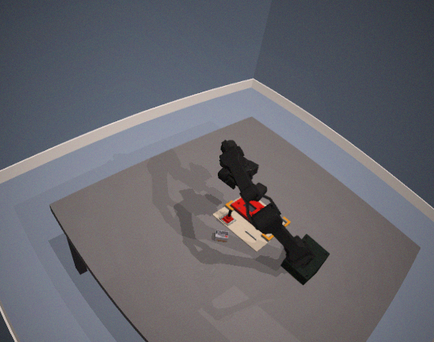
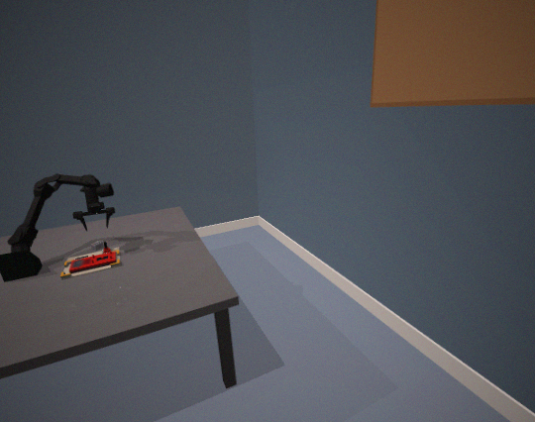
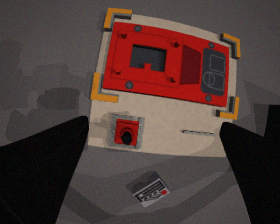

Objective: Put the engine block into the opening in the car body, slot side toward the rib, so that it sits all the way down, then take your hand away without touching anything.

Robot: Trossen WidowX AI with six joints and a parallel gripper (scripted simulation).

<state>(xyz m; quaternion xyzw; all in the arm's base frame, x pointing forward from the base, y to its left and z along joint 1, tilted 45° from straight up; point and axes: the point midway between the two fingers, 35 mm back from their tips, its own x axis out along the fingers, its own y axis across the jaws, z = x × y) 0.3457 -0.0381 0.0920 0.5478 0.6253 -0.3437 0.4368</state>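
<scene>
My gripper tip is 140 mm above the grey engine block, 120 mm to the right of it and 40 mm past it. From my gripper tip the other things lie so: beige base plate 140 mm below, 70 mm to the right, 40 mm behind.
</scene>
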